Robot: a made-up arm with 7 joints.
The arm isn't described. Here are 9 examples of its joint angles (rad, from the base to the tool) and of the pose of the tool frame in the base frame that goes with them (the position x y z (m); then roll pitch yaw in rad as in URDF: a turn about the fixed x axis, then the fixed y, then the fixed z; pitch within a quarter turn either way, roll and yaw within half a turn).
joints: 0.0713 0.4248 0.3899 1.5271 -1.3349 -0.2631 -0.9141
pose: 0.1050 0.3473 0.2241 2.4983 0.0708 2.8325
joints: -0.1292 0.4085 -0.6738 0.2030 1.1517 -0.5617 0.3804
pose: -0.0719 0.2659 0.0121 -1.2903 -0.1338 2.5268
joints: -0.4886 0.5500 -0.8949 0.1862 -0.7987 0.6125 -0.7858
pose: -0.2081 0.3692 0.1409 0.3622 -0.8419 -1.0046
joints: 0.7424 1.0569 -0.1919 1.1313 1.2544 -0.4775 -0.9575
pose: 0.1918 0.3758 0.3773 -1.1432 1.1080 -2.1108
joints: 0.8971 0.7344 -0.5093 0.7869 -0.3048 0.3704 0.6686
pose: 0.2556 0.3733 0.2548 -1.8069 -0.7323 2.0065
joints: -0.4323 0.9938 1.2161 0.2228 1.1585 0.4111 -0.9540
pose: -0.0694 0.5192 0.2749 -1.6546 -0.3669 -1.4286
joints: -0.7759 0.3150 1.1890 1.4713 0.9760 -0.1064 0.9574
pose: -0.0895 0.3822 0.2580 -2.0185 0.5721 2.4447
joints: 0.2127 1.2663 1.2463 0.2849 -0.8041 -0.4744 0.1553
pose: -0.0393 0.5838 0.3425 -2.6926 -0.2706 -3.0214
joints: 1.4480 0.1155 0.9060 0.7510 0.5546 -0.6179 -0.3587
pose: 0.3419 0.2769 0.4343 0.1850 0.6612 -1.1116
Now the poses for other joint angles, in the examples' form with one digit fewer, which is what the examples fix.
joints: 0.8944 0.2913 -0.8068 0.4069 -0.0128 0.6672 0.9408
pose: 0.277 0.221 0.140 -0.880 -0.355 1.480
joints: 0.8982 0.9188 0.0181 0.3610 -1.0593 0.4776 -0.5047
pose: 0.139 0.495 0.276 2.901 -0.432 -2.278
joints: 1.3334 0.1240 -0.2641 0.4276 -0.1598 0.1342 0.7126
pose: 0.391 0.167 0.323 -2.026 -0.017 1.597
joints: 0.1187 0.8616 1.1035 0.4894 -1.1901 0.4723 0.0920
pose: -0.038 0.509 0.218 -2.632 -1.035 -2.325
